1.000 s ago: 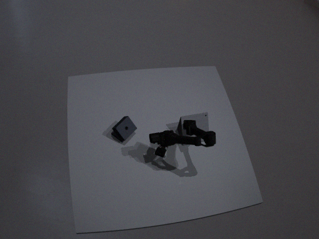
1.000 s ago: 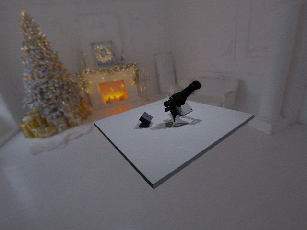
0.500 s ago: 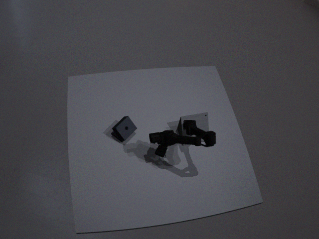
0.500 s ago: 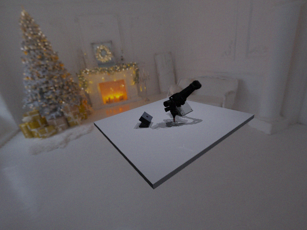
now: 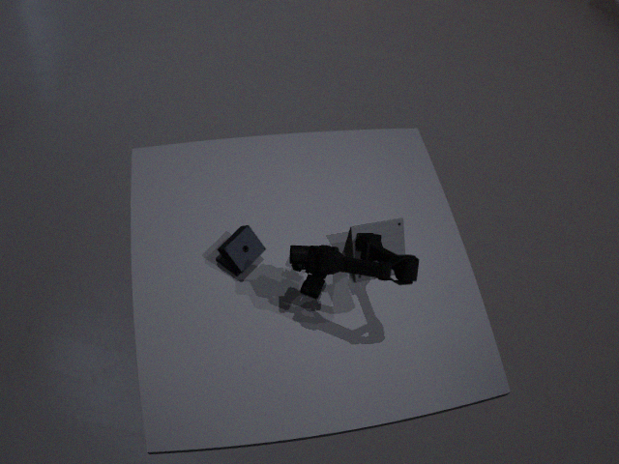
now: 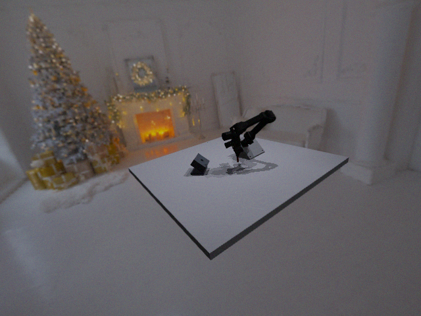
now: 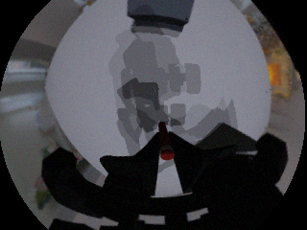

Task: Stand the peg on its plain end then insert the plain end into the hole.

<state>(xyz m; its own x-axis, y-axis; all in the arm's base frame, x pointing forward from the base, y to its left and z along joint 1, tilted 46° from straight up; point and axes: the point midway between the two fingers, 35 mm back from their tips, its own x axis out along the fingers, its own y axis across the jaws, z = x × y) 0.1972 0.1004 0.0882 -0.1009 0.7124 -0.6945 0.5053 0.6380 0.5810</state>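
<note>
Right now my gripper tip is 230 mm short of the dark sloped panel, 170 mm to the left of it and 20 mm above it. From my gripper tip the other things lie so: red peg: 20 mm above.
</note>
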